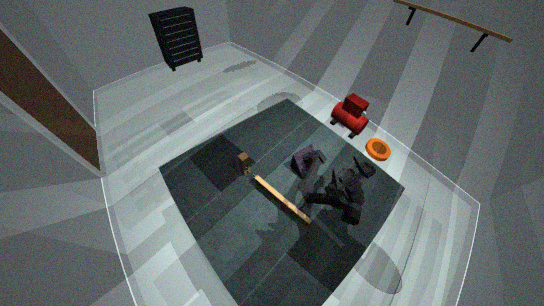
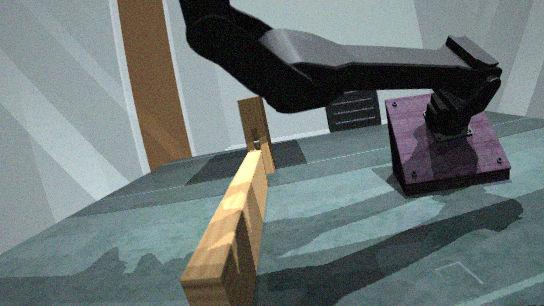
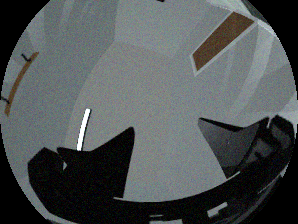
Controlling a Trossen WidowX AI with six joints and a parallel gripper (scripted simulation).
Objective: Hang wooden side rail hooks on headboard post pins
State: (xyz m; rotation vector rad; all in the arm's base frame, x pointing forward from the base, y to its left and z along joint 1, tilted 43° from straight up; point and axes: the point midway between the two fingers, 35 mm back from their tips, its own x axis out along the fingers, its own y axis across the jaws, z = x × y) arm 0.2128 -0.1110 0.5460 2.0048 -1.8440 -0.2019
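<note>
Right now the headboard post is 110 mm ahead of my gripper tip, 480 mm to the right of it and 480 mm below it.
</note>
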